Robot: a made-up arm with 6 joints. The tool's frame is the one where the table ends. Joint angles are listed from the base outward.
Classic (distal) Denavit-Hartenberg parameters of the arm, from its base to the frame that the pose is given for. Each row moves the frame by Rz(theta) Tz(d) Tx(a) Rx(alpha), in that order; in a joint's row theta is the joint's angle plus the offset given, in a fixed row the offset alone. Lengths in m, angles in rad.
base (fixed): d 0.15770; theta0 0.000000; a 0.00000; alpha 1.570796
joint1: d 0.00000; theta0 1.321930; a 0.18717; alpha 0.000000
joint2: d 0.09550; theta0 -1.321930; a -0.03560; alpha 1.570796
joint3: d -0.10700; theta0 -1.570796; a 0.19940; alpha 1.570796
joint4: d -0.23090; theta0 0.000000; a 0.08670; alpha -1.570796
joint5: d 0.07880; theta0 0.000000; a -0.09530; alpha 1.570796
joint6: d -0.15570; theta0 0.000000; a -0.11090; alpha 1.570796
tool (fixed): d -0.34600; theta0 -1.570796; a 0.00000; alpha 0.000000
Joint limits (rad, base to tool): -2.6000..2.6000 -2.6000..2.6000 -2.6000..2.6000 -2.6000..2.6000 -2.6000..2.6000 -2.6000..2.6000
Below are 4 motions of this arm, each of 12 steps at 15 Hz.
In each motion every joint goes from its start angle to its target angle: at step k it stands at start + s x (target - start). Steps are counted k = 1, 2, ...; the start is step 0. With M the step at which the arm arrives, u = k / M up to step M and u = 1 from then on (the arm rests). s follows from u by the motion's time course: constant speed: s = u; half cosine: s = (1 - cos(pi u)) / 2; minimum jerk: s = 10 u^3 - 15 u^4 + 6 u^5.
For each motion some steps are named. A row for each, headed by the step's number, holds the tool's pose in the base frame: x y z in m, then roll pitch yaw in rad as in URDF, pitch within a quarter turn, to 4 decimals.
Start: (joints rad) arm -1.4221 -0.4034 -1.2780 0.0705 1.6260 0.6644
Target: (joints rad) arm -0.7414 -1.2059 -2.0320 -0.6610 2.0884 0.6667
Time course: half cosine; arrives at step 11
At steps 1, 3, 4, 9, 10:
1: 0.0748 -0.2246 0.3969 -2.7914 1.1778 -2.0765
3: 0.0894 -0.2430 0.4623 -3.0948 1.1277 -2.3890
4: 0.1070 -0.2645 0.5098 2.9946 1.0665 -2.5758
9: 0.2550 -0.4556 0.6352 2.3606 0.6635 -2.9623
10: 0.2707 -0.4767 0.6326 2.3115 0.6297 -2.9697

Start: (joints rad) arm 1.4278 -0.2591 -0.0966 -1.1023 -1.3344 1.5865
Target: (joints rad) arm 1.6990 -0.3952 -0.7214 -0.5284 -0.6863 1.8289
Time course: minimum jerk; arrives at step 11
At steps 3, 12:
3: -0.1460 0.2319 0.8696 -2.7897 -0.5375 2.4650
12: -0.2204 0.3289 0.6022 -2.7874 -0.3005 1.8359

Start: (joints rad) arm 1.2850 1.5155 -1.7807 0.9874 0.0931 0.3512
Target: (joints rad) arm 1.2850 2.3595 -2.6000 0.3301 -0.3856 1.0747
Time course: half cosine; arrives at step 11
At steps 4, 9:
4: -0.1557 0.3635 0.1644 1.8678 0.0104 1.0877
9: 0.2262 0.3082 0.3699 1.6250 -0.5438 0.3288

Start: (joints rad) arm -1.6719 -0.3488 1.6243 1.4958 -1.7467 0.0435
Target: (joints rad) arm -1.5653 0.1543 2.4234 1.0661 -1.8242 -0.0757
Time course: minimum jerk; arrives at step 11
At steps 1, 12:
1: 0.1033 -0.5042 0.4136 -3.0612 -0.3524 2.9587
12: -0.2171 -0.3044 0.3916 -2.1768 0.6755 -2.8989

